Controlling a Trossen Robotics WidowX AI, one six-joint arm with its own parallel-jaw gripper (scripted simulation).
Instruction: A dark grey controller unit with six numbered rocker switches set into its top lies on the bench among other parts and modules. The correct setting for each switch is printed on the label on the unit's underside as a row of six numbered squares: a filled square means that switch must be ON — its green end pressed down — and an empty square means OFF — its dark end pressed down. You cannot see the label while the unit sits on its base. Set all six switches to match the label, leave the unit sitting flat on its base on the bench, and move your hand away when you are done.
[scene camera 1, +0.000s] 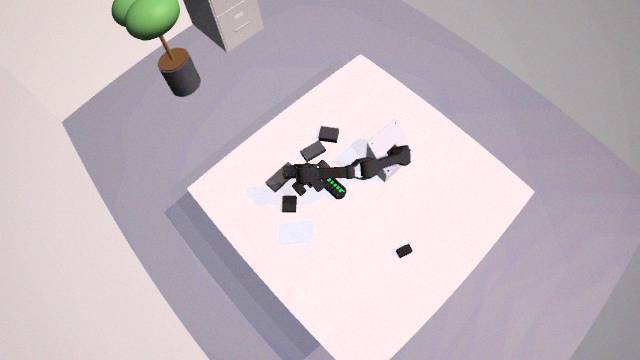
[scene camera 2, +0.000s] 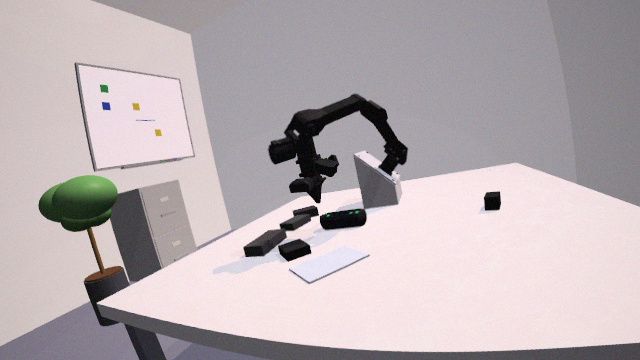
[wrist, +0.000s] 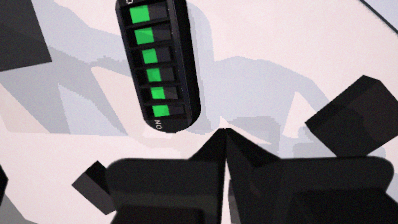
My gripper (scene camera 2: 318, 203) is shut, holding nothing. I also see a pale flat sheet (scene camera 2: 319, 267).
The pale flat sheet shows as well in scene camera 1 (scene camera 1: 301, 231). My gripper also shows in the wrist view (wrist: 224, 134).
